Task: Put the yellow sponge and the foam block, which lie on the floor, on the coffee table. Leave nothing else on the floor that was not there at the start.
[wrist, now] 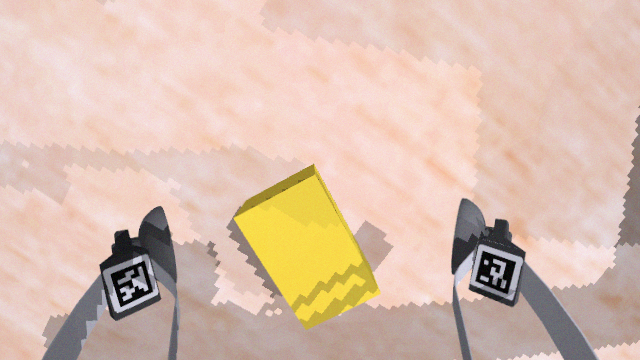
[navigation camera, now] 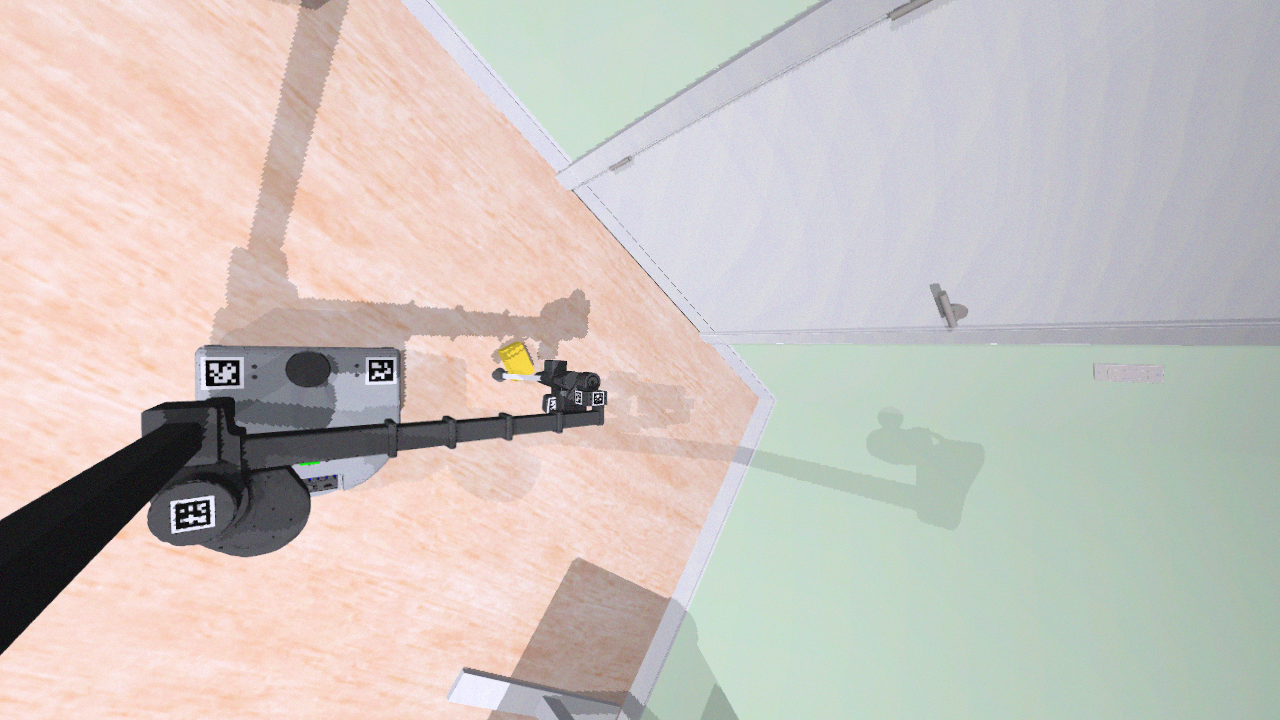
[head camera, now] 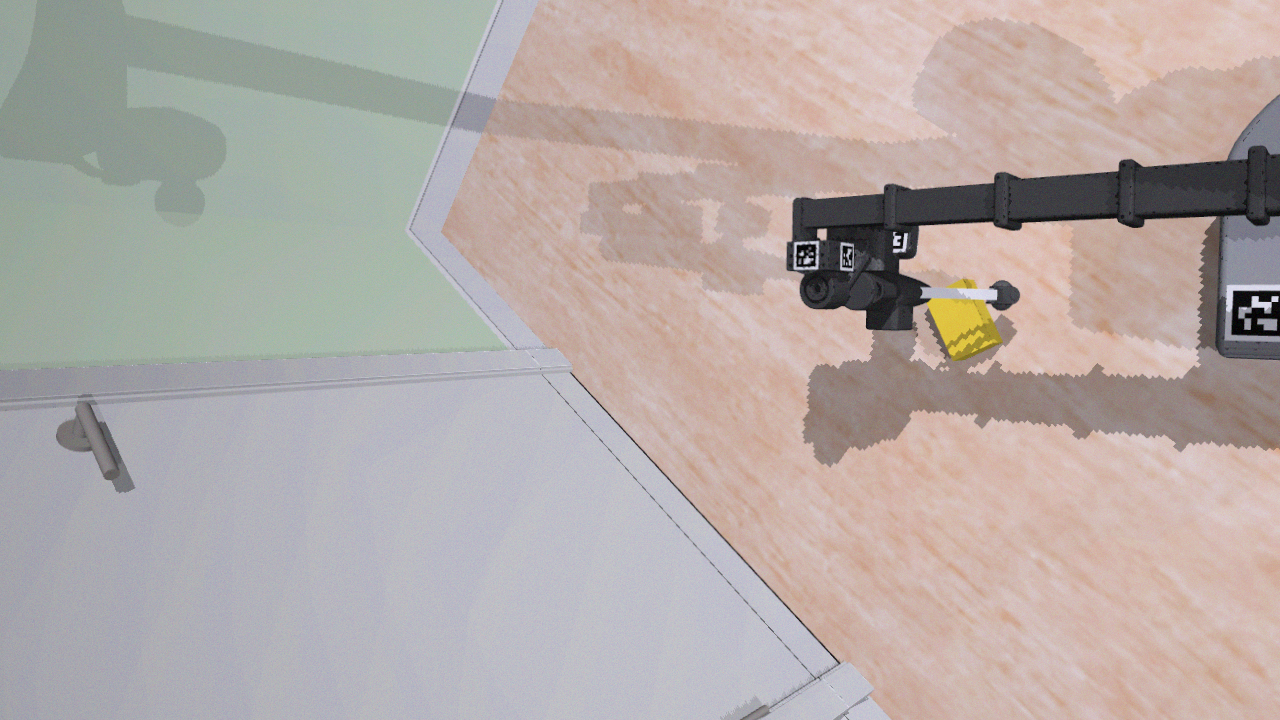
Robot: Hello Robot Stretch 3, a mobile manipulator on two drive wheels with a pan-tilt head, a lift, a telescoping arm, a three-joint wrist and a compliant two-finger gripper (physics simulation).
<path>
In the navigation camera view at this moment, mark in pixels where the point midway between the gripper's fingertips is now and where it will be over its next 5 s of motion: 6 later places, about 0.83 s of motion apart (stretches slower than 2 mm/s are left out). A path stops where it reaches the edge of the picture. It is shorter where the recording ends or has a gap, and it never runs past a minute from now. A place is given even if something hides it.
My gripper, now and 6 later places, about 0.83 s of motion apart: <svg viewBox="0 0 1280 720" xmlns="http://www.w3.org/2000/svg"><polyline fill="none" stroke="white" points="523,374 515,373 514,372 513,372 522,373 535,375 551,377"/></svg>
</path>
